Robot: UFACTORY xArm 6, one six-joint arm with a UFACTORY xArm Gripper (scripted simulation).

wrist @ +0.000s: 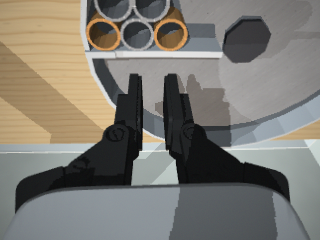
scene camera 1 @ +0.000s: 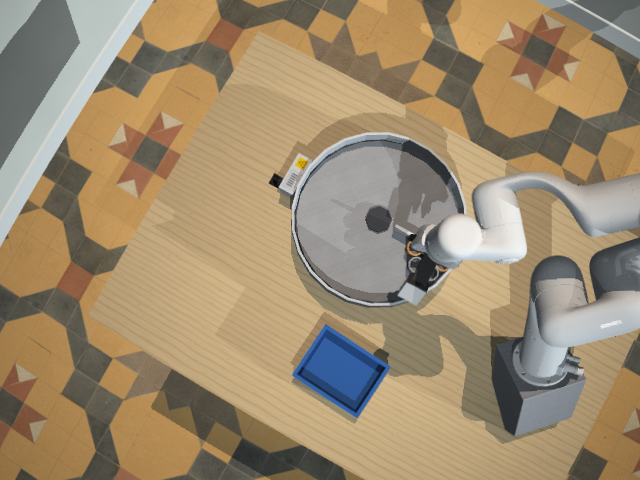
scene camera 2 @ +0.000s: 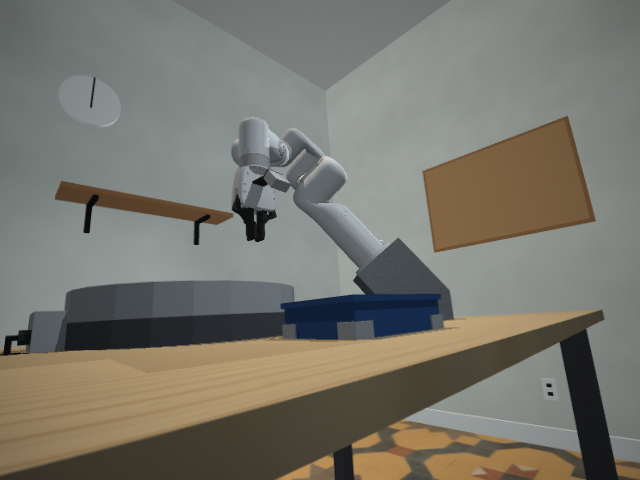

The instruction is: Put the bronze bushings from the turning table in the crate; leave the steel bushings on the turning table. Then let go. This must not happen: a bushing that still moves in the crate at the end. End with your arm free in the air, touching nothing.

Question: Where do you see a turning table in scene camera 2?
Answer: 147, 314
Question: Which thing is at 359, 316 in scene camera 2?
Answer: A blue crate.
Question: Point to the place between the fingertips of my gripper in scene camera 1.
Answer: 428, 253
